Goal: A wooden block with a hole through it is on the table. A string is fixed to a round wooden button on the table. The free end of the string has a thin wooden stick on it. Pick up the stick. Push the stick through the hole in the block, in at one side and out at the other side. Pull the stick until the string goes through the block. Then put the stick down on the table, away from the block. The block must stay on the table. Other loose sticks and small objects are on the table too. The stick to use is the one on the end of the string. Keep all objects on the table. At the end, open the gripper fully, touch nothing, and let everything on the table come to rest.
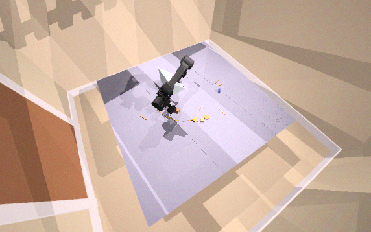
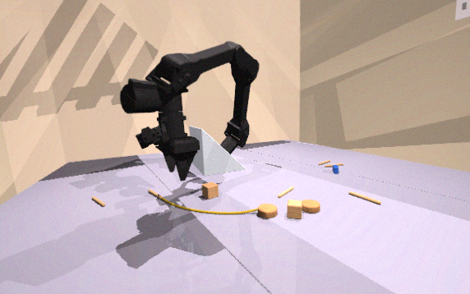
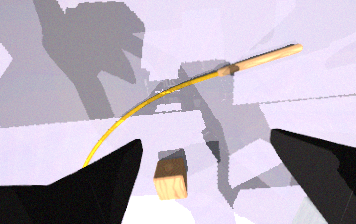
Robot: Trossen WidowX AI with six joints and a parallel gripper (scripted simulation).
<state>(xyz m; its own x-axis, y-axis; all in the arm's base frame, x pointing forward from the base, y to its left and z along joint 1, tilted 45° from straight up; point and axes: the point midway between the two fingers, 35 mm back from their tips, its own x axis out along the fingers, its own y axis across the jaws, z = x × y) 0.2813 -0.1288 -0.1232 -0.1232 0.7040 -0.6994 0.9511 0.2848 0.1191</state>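
The thin wooden stick is 3 cm behind my gripper tip, 5 cm to the right of it and 6 cm below it. From my gripper tip the other things lie so: round wooden button 15 cm ahead, 18 cm to the left, 5 cm below; plain wooden cube 17 cm ahead, 22 cm to the left, 5 cm below; disc 16 cm ahead, 27 cm to the left, 5 cm below.
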